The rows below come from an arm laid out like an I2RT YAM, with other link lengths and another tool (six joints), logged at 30 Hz.
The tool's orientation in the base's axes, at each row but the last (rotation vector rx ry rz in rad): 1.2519 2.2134 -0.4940; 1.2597 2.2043 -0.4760; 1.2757 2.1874 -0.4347; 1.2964 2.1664 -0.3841; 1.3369 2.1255 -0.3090; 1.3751 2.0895 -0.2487; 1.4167 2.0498 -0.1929; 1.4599 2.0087 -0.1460; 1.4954 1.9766 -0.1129; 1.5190 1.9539 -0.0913
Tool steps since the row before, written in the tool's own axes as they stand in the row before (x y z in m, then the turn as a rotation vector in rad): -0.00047 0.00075 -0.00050 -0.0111 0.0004 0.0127; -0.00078 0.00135 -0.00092 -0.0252 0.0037 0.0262; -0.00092 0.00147 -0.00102 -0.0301 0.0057 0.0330; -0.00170 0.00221 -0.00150 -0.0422 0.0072 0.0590; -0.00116 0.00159 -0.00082 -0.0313 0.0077 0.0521; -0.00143 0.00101 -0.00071 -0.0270 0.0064 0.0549; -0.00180 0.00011 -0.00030 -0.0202 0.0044 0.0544; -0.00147 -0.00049 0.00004 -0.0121 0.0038 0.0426; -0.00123 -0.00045 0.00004 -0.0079 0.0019 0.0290; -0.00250 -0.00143 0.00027 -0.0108 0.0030 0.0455
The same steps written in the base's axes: 0.00071 0.00034 0.00065 0.0085 -0.0142 -0.0031; 0.00123 0.00065 0.00116 0.0210 -0.0295 -0.0051; 0.00132 0.00064 0.00138 0.0267 -0.0355 -0.0074; 0.00204 0.00065 0.00233 0.0410 -0.0567 -0.0205; 0.00146 0.00029 0.00153 0.0355 -0.0450 -0.0216; 0.00100 -0.00031 0.00157 0.0343 -0.0436 -0.0265; 0.00037 -0.00124 0.00129 0.0308 -0.0388 -0.0305; -0.00016 -0.00140 0.00065 0.0238 -0.0273 -0.0258; -0.00021 -0.00120 0.00049 0.0155 -0.0185 -0.0180; -0.00086 -0.00269 0.00064 0.0242 -0.0277 -0.0290
